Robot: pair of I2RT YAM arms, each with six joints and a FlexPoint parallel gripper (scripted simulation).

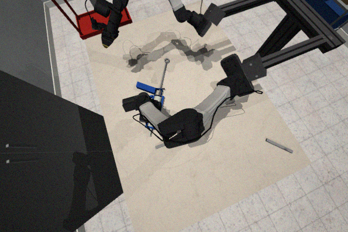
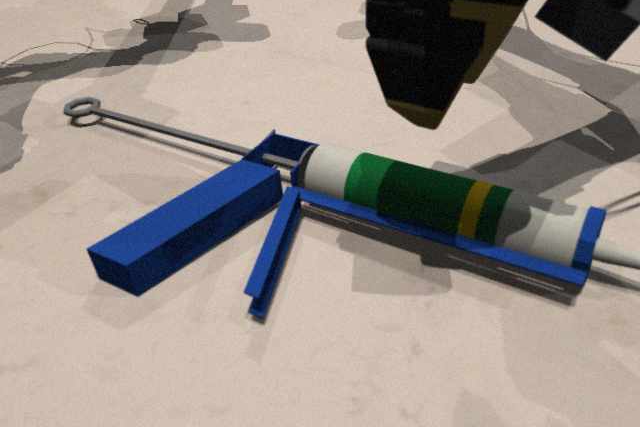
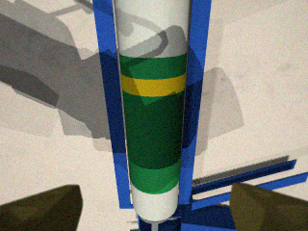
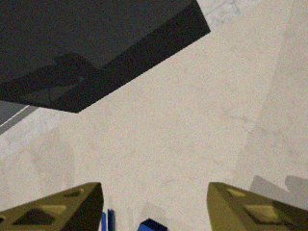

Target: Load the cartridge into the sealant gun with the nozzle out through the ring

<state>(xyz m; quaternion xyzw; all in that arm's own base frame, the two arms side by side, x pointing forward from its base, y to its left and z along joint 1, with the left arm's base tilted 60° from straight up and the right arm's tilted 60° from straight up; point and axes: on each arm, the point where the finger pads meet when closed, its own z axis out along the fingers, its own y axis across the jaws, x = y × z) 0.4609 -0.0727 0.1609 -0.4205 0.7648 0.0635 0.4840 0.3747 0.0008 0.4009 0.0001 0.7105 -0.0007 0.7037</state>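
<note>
My left hand is 10 mm short of the cartridge, 20 mm to the right of it and 100 mm above it. The rest, counted from my left hand: plunger rod (160 mm behind, 220 mm to the right, 100 mm below); then thumb plate (110 mm behind, 140 mm to the right, 100 mm below).
</note>
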